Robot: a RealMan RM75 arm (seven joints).
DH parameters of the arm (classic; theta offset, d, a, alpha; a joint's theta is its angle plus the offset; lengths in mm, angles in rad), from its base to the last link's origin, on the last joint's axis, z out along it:
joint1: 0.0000 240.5 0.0 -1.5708
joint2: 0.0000 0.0 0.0 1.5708
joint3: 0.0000 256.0 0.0 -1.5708
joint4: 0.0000 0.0 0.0 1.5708
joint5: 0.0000 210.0 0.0 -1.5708
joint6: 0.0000 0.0 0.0 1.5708
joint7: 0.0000 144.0 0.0 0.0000
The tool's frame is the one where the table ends.
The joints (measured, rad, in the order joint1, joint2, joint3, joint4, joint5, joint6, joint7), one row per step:
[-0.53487, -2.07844, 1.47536, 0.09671, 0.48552, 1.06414, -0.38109]
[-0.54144, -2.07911, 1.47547, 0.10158, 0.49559, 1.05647, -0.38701]
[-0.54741, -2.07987, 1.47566, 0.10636, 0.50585, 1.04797, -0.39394]
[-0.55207, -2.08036, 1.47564, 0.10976, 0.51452, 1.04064, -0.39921]
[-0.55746, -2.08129, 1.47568, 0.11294, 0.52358, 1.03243, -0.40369]
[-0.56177, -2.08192, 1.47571, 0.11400, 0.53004, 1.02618, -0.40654]
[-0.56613, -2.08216, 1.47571, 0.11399, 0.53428, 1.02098, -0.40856]
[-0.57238, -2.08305, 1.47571, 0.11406, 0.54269, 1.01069, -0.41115]
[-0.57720, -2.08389, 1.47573, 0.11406, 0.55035, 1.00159, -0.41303]
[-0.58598, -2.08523, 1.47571, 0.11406, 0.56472, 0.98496, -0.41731]
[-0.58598, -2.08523, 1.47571, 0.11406, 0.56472, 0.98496, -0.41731]
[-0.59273, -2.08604, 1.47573, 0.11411, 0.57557, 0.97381, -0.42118]
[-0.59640, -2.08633, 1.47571, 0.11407, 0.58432, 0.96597, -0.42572]
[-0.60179, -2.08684, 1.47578, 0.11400, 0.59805, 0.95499, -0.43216]
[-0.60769, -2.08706, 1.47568, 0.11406, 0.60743, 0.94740, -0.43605]
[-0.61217, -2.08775, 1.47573, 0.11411, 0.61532, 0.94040, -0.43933]
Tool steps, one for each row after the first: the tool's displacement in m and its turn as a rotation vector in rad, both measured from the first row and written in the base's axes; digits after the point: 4 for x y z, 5 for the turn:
[0.0027, 0.0022, -0.0012, -0.00797, 0.00323, -0.00640]
[0.0051, 0.0042, -0.0025, -0.01649, 0.00631, -0.01103]
[0.0068, 0.0056, -0.0036, -0.02352, 0.00974, -0.01405]
[0.0087, 0.0072, -0.0049, -0.03100, 0.01433, -0.01748]
[0.0098, 0.0082, -0.0060, -0.03676, 0.01840, -0.01918]
[0.0108, 0.0093, -0.0067, -0.04089, 0.02186, -0.02022]
[0.0119, 0.0106, -0.0083, -0.04879, 0.02956, -0.02070]
[0.0127, 0.0115, -0.0097, -0.05580, 0.03688, -0.02071]
[0.0140, 0.0132, -0.0122, -0.06866, 0.05013, -0.02043]
[0.0140, 0.0132, -0.0122, -0.06866, 0.05013, -0.02043]
[0.0152, 0.0145, -0.0139, -0.07807, 0.05919, -0.02123]
[0.0155, 0.0151, -0.0151, -0.08565, 0.06503, -0.02020]
[0.0161, 0.0158, -0.0169, -0.09719, 0.07414, -0.01968]
[0.0173, 0.0170, -0.0181, -0.10450, 0.08106, -0.02175]
[0.0182, 0.0178, -0.0192, -0.11100, 0.08693, -0.02258]

